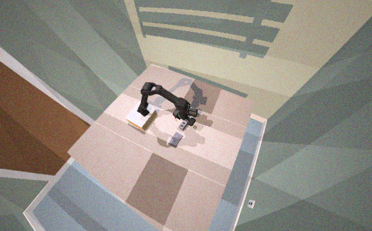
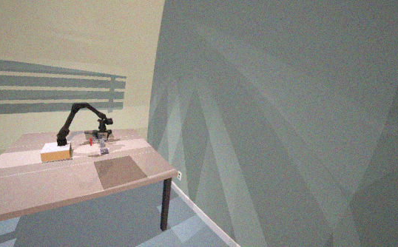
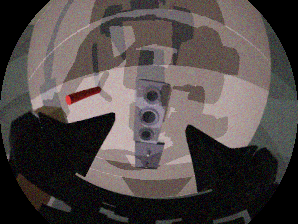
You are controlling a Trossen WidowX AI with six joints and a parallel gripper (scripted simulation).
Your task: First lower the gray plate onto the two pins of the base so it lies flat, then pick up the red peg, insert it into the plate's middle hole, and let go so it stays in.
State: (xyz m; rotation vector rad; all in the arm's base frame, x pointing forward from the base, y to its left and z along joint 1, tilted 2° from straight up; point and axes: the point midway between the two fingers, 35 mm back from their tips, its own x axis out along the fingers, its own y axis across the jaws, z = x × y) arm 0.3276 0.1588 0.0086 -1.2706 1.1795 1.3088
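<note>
Now: the gray plate 30 mm below my gripper tip. The rest, counted from my gripper tip: red peg 120 mm behind, 30 mm below.
</note>
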